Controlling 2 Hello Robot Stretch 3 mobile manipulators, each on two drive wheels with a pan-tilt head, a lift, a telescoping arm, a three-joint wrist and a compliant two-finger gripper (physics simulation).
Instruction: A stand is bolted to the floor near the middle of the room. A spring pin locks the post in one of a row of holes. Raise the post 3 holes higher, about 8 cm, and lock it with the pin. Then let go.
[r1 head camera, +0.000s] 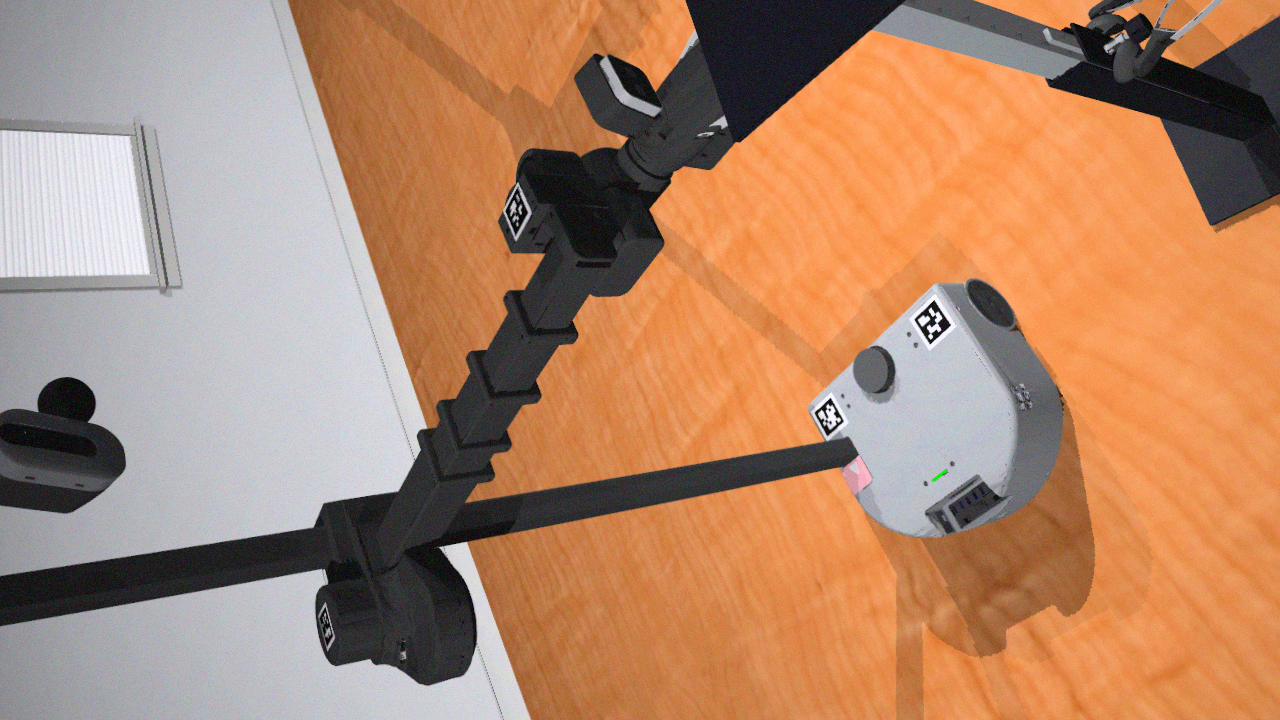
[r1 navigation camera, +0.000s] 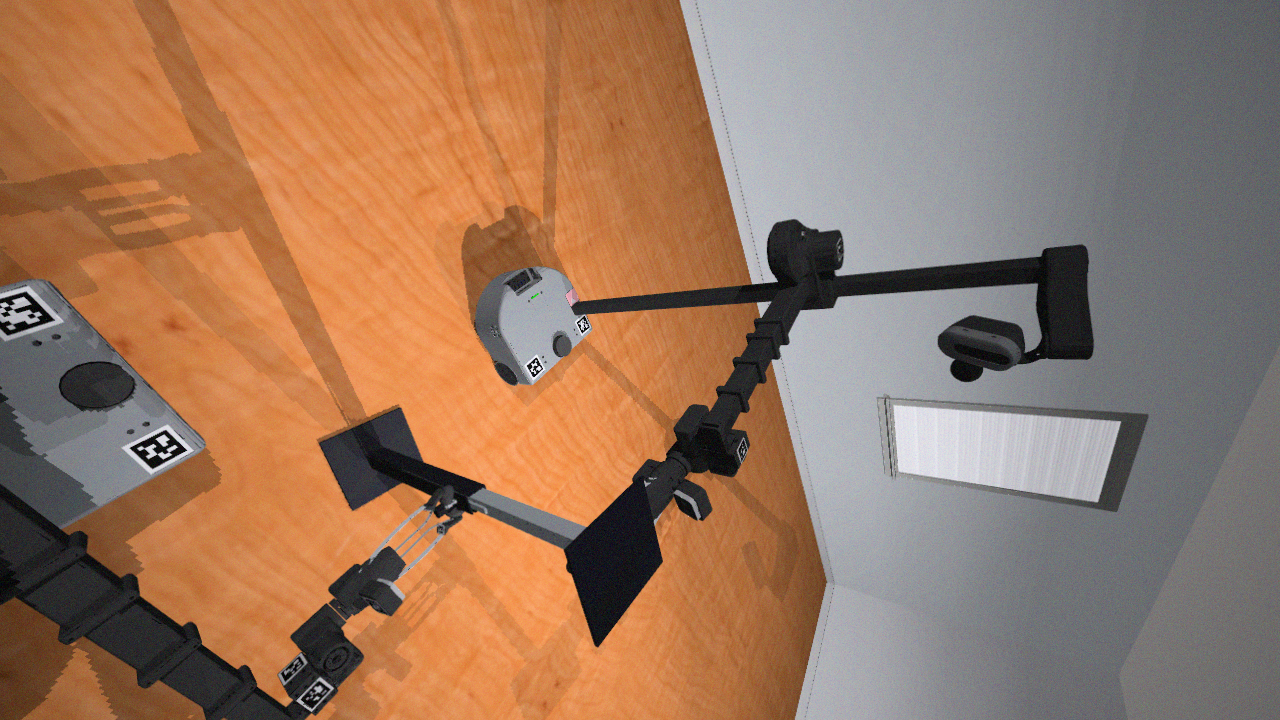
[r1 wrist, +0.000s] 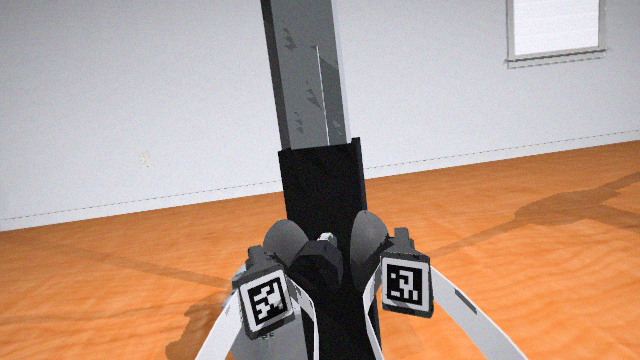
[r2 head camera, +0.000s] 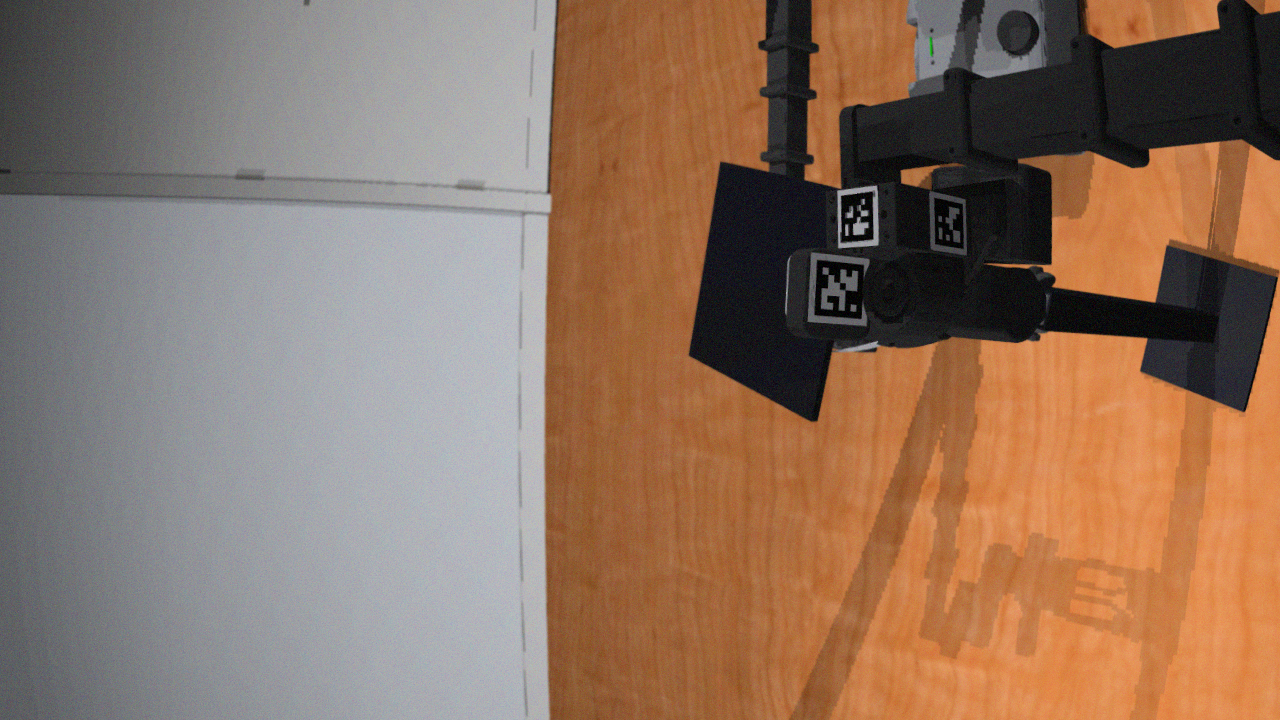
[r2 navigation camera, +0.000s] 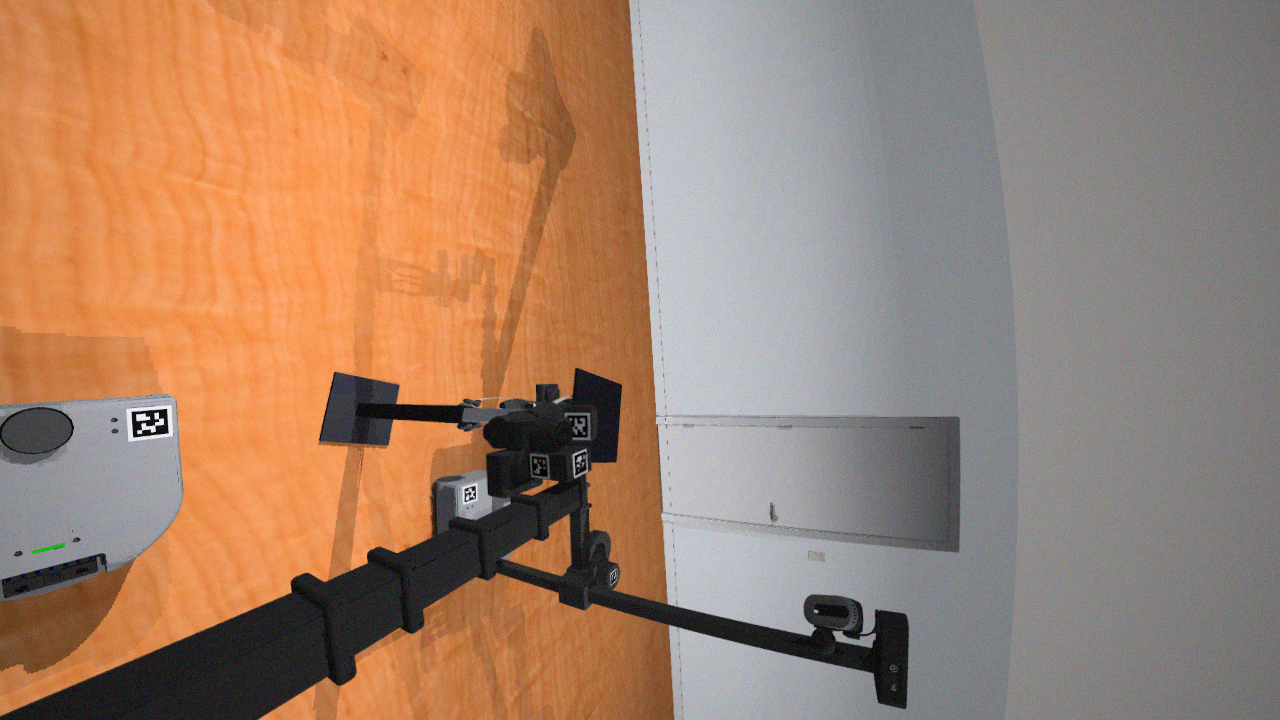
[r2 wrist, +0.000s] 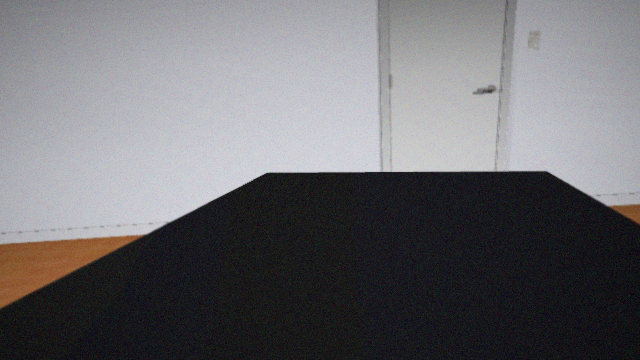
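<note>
The grey post (r1 head camera: 984, 40) (r1 navigation camera: 528, 516) (r1 wrist: 307, 75) rises from the black sleeve (r1 head camera: 1208, 105) (r1 wrist: 322, 190) (r2 head camera: 1109, 315) and carries a dark square plate (r1 head camera: 787, 53) (r1 navigation camera: 617, 564) (r2 head camera: 760, 295) (r2 wrist: 325, 275). In the r1 wrist view, the black pin knob (r1 wrist: 318, 265) sits on the sleeve's face. r1's gripper (r1 wrist: 328, 252) (r1 navigation camera: 445, 512) is shut on the knob, one pad on each side. r2's gripper body (r1 head camera: 684, 120) reaches under the plate. Its fingertips and whatever lies between them are hidden by the plate. The pin's tip and its hole do not show.
The stand's floor plate (r1 head camera: 1230, 152) (r2 head camera: 1244, 335) lies on the wooden floor. r2's base (r1 head camera: 957, 411) (r1 navigation camera: 528, 313) stands beside the stand, its arm extended. r1's base (r1 navigation camera: 71, 402) (r2 head camera: 971, 40) stands on another side. A wall with a door (r2 navigation camera: 805, 474) (r2 wrist: 445, 120) is beyond.
</note>
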